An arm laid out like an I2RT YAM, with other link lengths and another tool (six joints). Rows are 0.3 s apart.
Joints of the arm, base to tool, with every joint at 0 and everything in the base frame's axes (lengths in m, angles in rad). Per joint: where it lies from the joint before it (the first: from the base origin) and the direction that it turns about. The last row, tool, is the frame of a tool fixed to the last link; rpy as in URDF.
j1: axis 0 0 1 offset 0 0 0.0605
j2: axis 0 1 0 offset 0.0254 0.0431 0.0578
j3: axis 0 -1 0 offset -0.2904 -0.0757 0
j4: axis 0 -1 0 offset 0.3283 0.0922 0.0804
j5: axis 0 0 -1 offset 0.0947 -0.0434 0.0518
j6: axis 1 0 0 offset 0.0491 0 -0.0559
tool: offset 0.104 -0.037 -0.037 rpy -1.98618 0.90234 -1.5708
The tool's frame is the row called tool.
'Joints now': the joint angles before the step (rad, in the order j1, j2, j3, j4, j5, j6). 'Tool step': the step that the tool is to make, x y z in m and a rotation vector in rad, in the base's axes. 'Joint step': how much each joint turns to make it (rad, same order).
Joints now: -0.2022 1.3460 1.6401 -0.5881 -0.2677 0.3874
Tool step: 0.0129 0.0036 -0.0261 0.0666 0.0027 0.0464
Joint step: -0.0164 0.0027 -0.0835 0.0834 -0.0789 0.0456
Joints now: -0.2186 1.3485 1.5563 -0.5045 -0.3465 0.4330
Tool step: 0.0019 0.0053 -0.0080 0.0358 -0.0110 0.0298
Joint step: -0.0045 -0.0126 -0.0456 0.0460 -0.0436 0.0278
